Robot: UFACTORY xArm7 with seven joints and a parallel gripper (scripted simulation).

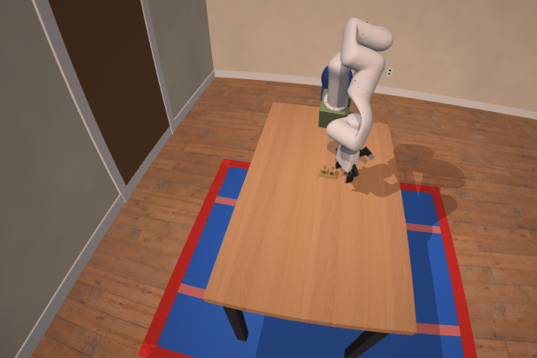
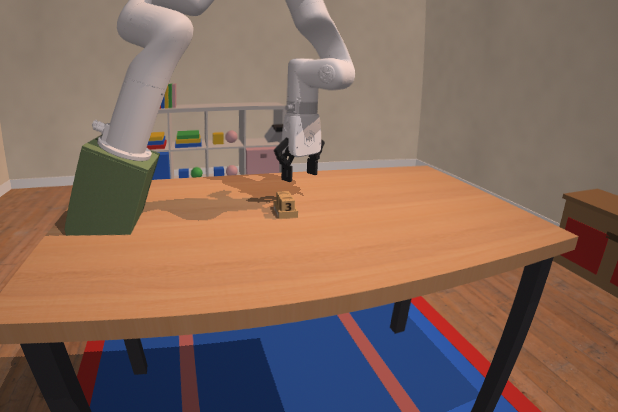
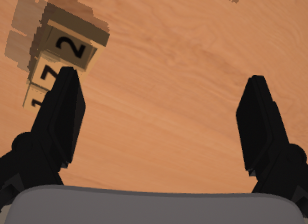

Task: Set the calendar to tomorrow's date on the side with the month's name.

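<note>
Now: the wooden digit cube 9 cm to the right of my hand, 5 cm below it and 4 cm behind it. The rest, counted from my hand: low tray 7 cm to the right, 6 cm below, 4 cm behind; wooden cube 5 cm to the right, 5 cm below, 5 cm behind.
</note>
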